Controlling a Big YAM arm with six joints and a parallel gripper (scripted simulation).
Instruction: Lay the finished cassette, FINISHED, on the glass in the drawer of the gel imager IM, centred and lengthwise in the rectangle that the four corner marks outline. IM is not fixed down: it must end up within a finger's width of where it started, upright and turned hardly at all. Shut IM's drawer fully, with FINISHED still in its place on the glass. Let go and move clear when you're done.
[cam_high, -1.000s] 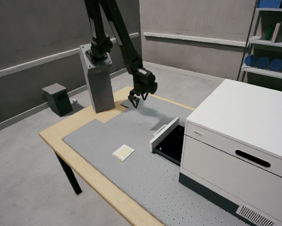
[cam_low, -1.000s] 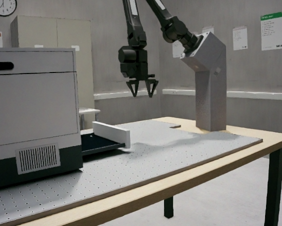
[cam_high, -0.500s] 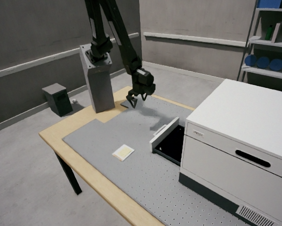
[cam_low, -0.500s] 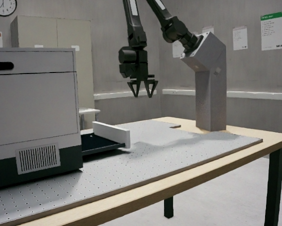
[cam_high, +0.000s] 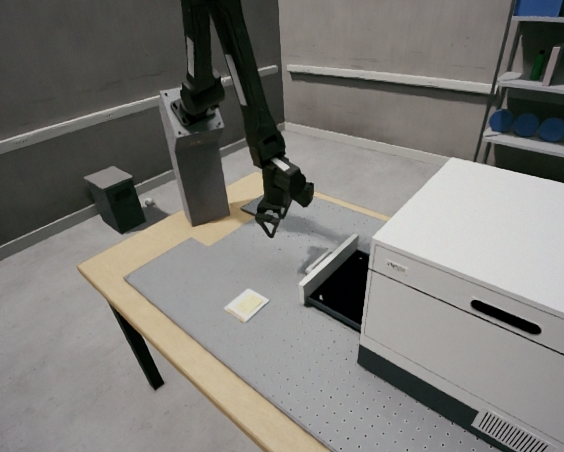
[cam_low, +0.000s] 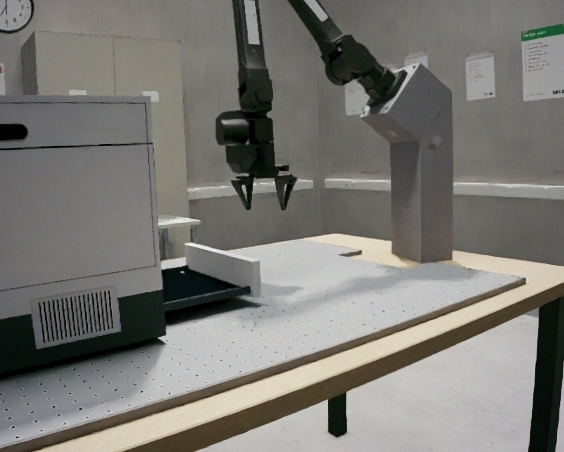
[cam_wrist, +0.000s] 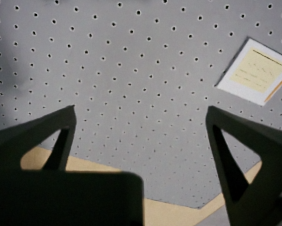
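Now: the cassette 40 mm ahead of my hand, 180 mm to the right of it and 160 mm below it. From my hand the other things lie so: drawer: 270 mm ahead, 50 mm to the left, 120 mm below.
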